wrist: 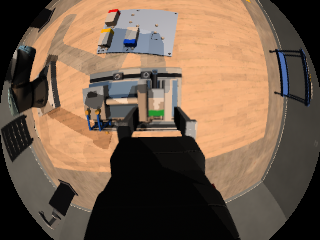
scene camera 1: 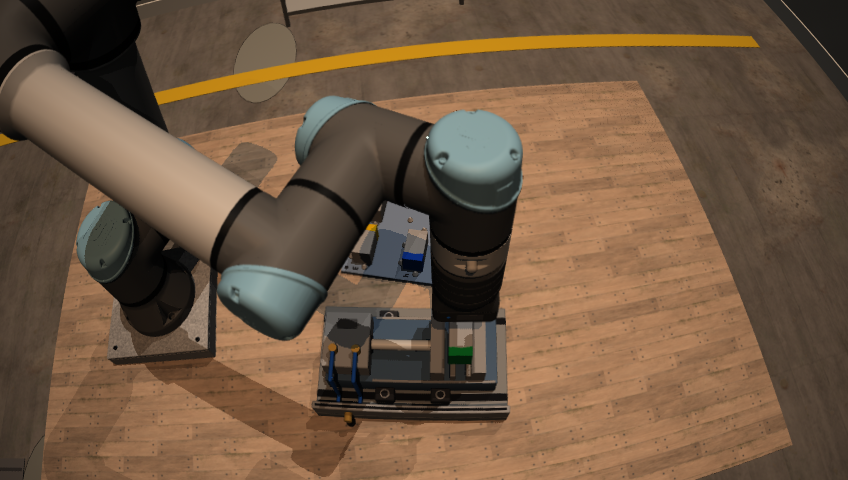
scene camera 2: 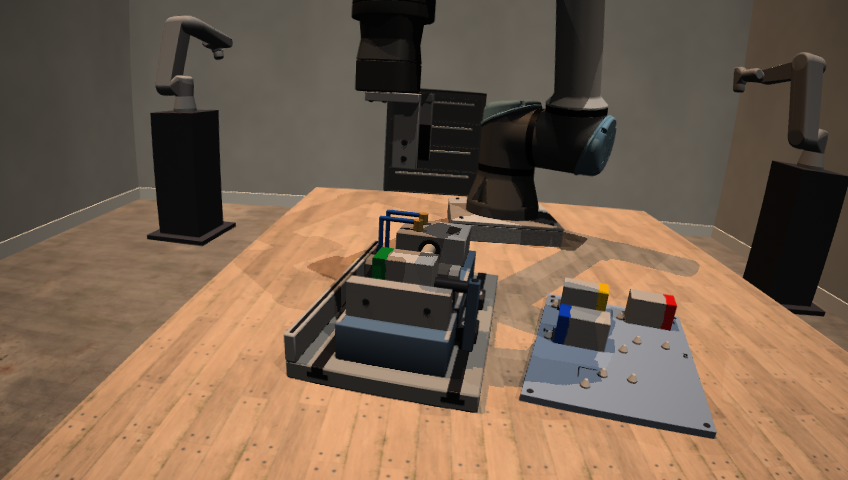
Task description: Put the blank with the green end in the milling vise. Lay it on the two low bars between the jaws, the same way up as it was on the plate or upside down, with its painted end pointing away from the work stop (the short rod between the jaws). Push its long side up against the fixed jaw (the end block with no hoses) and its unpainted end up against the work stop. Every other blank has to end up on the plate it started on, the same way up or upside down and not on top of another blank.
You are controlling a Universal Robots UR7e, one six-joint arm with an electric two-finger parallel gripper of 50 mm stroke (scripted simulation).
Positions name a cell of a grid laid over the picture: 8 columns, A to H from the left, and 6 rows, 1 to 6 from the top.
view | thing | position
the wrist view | my gripper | D3
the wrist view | grey plate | E1
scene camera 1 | my gripper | E4
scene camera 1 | yellow-ended blank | D4
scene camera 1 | fixed jaw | E5
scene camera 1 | grey plate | D3
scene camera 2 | my gripper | D3
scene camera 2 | yellow-ended blank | F4
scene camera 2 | red-ended blank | G4
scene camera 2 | blue-ended blank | F5
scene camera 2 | fixed jaw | D4
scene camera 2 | grey plate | G5
